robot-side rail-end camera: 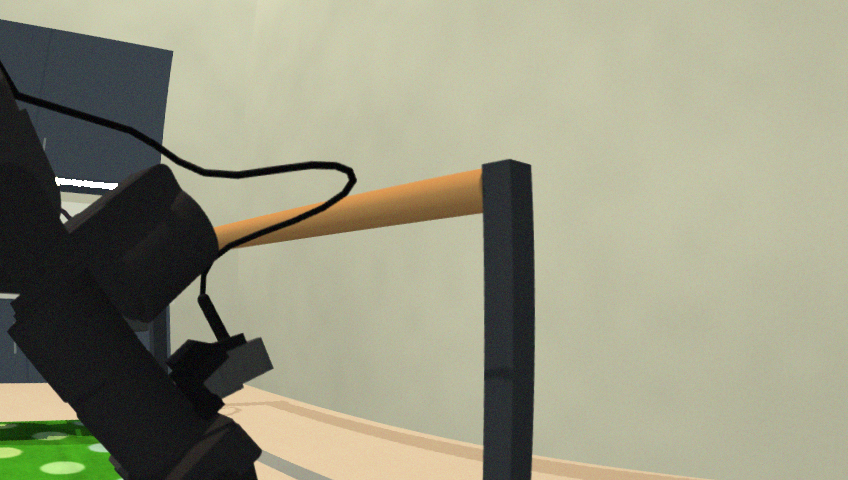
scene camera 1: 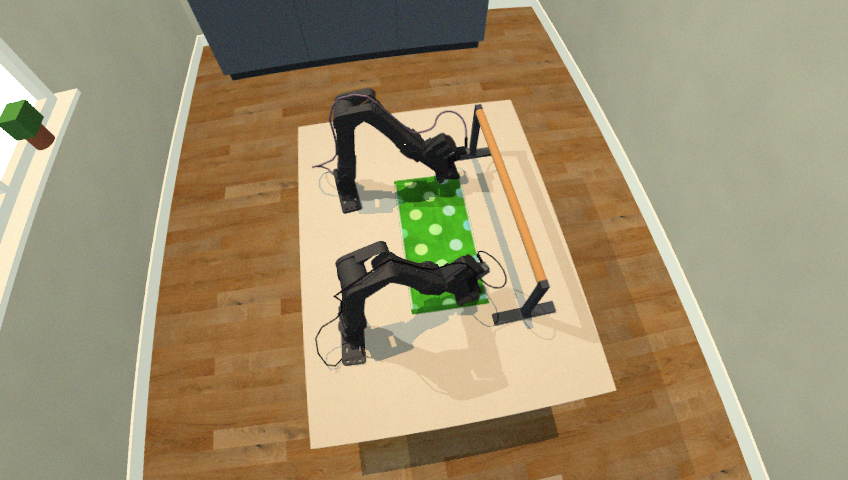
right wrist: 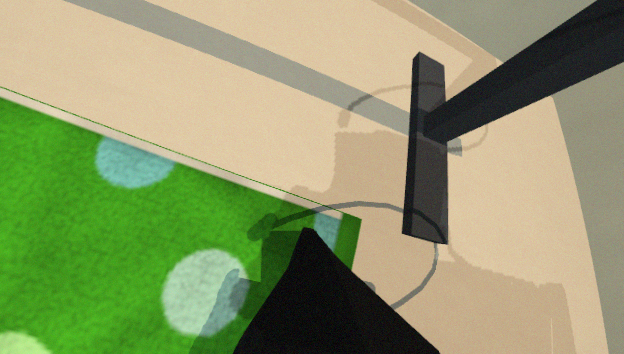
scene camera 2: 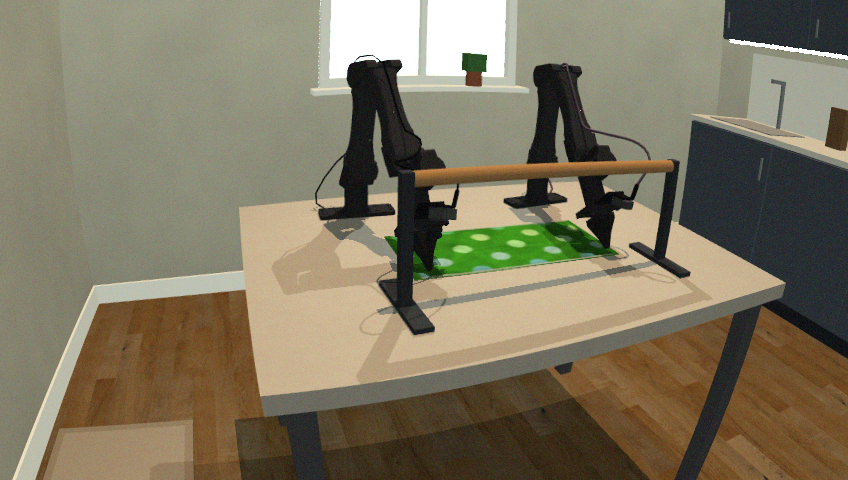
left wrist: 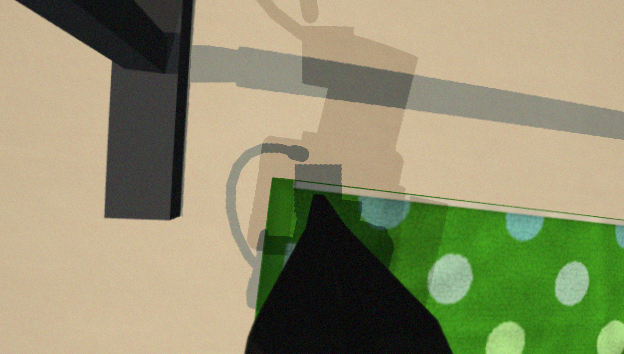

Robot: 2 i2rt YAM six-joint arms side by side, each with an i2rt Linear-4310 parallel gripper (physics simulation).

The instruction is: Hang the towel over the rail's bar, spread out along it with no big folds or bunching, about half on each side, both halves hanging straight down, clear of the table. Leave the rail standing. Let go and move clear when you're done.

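The green towel with pale dots (scene camera 1: pixel 435 237) (scene camera 2: pixel 505 243) (robot-side rail-end camera: pixel 26 455) (left wrist: pixel 480 245) (right wrist: pixel 65 215) lies spread flat on the table, robot-side of the rail. The rail's orange bar (scene camera 1: pixel 511 193) (scene camera 2: pixel 535 171) (robot-side rail-end camera: pixel 416 197) is bare, and the rail stands upright. My left gripper (scene camera 1: pixel 446 180) (scene camera 2: pixel 607 247) (left wrist: pixel 317 200) is shut, its tips down at the towel's rail-side corner, upper in scene camera 1. My right gripper (scene camera 1: pixel 467 303) (scene camera 2: pixel 430 269) (right wrist: pixel 305 235) is shut at the other rail-side corner. Whether cloth is pinched between either pair of tips is hidden; the towel shows no lifted fold.
The rail's dark feet (scene camera 1: pixel 505 317) (scene camera 2: pixel 660 259) (left wrist: pixel 140 150) (right wrist: pixel 426 190) stand on the table (scene camera 1: pixel 357 416) (scene camera 2: pixel 309 356) just outside the towel's ends. The uprights (scene camera 2: pixel 405 237) (robot-side rail-end camera: pixel 505 297) rise beside the grippers. Cables loop around both wrists.
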